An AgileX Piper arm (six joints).
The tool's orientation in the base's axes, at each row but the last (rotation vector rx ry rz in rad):
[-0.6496 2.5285 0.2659]
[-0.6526 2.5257 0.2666]
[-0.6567 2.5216 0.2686]
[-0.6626 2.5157 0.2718]
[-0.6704 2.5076 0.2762]
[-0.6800 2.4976 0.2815]
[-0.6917 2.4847 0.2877]
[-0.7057 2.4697 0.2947]
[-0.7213 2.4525 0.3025]
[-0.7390 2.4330 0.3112]
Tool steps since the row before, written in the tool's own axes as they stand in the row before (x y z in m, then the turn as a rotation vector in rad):
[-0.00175 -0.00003 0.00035 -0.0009 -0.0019 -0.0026]
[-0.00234 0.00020 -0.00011 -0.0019 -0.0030 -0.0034]
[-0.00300 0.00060 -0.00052 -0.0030 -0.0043 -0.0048]
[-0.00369 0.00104 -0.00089 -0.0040 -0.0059 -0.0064]
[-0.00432 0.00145 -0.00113 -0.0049 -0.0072 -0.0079]
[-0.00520 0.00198 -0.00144 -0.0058 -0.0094 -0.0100]
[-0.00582 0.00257 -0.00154 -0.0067 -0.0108 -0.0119]
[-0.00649 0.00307 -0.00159 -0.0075 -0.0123 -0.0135]
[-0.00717 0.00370 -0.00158 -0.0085 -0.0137 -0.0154]
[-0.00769 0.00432 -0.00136 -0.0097 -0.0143 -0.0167]
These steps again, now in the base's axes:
[0.00149 0.00077 0.00062 0.0005 -0.0021 0.0026]
[0.00161 0.00107 0.00133 0.0015 -0.0029 0.0037]
[0.00172 0.00156 0.00206 0.0023 -0.0040 0.0054]
[0.00184 0.00210 0.00278 0.0032 -0.0055 0.0072]
[0.00196 0.00263 0.00336 0.0039 -0.0067 0.0089]
[0.00214 0.00335 0.00415 0.0048 -0.0089 0.0110]
[0.00216 0.00408 0.00464 0.0053 -0.0103 0.0130]
[0.00224 0.00476 0.00513 0.0060 -0.0118 0.0147]
[0.00224 0.00558 0.00560 0.0066 -0.0132 0.0167]
[0.00218 0.00640 0.00583 0.0072 -0.0137 0.0184]

